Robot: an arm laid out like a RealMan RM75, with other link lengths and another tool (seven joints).
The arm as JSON. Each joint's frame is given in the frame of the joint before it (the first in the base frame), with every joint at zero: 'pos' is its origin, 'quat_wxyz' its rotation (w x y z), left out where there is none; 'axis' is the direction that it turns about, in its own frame. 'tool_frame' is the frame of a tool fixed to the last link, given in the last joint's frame.
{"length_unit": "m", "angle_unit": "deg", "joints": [
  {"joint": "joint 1", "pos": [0.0, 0.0, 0.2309], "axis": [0.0, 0.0, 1.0]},
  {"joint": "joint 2", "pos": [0.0, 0.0, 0.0], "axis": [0.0, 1.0, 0.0]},
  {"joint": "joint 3", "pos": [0.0, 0.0, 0.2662], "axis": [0.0, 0.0, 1.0]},
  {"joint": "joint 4", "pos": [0.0, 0.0, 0.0], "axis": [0.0, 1.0, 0.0]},
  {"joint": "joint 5", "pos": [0.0, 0.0, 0.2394], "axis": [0.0, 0.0, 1.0]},
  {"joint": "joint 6", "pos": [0.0, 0.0, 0.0], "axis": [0.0, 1.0, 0.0]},
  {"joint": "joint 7", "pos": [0.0, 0.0, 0.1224], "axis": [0.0, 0.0, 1.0]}
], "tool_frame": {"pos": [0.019, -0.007, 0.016], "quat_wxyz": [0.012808, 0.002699, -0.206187, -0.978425]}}
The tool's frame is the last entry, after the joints.
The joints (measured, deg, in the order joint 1, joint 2, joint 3, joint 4, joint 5, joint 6, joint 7), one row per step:
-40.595 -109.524 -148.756 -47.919 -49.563 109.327 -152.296
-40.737 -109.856 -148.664 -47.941 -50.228 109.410 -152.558
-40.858 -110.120 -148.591 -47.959 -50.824 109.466 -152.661
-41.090 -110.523 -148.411 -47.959 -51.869 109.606 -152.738
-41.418 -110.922 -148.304 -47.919 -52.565 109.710 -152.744
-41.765 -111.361 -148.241 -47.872 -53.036 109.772 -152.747
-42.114 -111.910 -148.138 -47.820 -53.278 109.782 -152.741
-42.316 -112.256 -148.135 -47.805 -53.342 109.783 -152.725
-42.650 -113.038 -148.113 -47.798 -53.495 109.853 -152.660
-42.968 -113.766 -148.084 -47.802 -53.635 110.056 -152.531
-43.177 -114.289 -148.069 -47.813 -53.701 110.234 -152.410
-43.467 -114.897 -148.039 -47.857 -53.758 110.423 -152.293
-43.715 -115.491 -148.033 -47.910 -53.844 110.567 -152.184
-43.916 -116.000 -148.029 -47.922 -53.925 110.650 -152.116
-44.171 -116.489 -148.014 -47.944 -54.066 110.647 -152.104
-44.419 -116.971 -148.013 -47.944 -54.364 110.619 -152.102
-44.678 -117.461 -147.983 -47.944 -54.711 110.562 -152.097
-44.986 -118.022 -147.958 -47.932 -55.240 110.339 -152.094
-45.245 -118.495 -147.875 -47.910 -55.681 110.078 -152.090
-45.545 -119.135 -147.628 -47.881 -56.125 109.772 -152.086
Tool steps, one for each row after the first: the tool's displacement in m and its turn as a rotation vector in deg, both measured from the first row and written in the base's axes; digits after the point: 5 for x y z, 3 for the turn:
0.00314 0.00039 -0.00236 -0.151 -0.807 -0.204
0.00587 0.00079 -0.00414 -0.211 -1.487 -0.497
0.01077 0.00148 -0.00699 -0.352 -2.617 -1.140
0.01545 0.00236 -0.00998 -0.553 -3.494 -1.759
0.01978 0.00315 -0.01335 -0.805 -4.229 -2.284
0.02386 0.00368 -0.01783 -1.202 -4.815 -2.726
0.02609 0.00390 -0.02052 -1.421 -5.134 -2.952
0.03043 0.00371 -0.02651 -1.955 -5.852 -3.411
0.03471 0.00318 -0.03206 -2.559 -6.535 -3.962
0.03764 0.00259 -0.03602 -3.016 -7.001 -4.366
0.04140 0.00208 -0.04054 -3.537 -7.498 -4.868
0.04486 0.00153 -0.04479 -3.973 -8.009 -5.312
0.04769 0.00104 -0.04852 -4.339 -8.463 -5.628
0.05095 0.00098 -0.05200 -4.615 -8.922 -5.945
0.05442 0.00100 -0.05529 -4.814 -9.525 -6.270
0.05812 0.00107 -0.05863 -4.996 -10.150 -6.623
0.06258 0.00157 -0.06228 -5.019 -10.951 -7.007
0.06637 0.00206 -0.06553 -5.030 -11.573 -7.315
0.07104 0.00222 -0.07037 -5.237 -12.216 -7.695

